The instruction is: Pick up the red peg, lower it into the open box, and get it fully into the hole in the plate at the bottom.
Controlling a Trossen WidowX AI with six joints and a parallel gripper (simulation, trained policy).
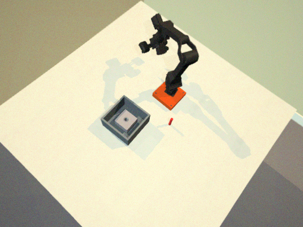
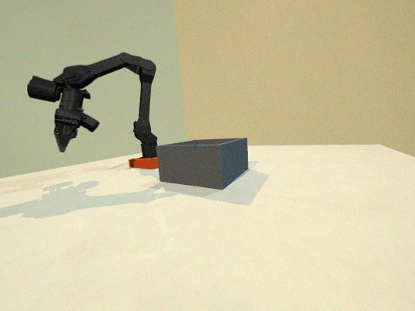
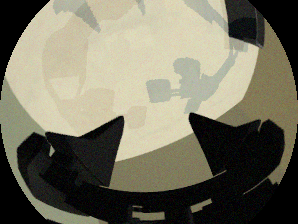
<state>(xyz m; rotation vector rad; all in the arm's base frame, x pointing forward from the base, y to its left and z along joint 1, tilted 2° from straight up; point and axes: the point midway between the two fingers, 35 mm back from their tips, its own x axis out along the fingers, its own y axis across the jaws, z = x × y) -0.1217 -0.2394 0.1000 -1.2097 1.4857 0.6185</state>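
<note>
The red peg lies 300 mm ahead of my gripper tip, 350 mm to the left of it and 60 mm below it. Also, from my gripper tip: light plate: 440 mm ahead, 130 mm to the left, 60 mm below; then grey box: 440 mm ahead, 130 mm to the left, 80 mm below.
</note>
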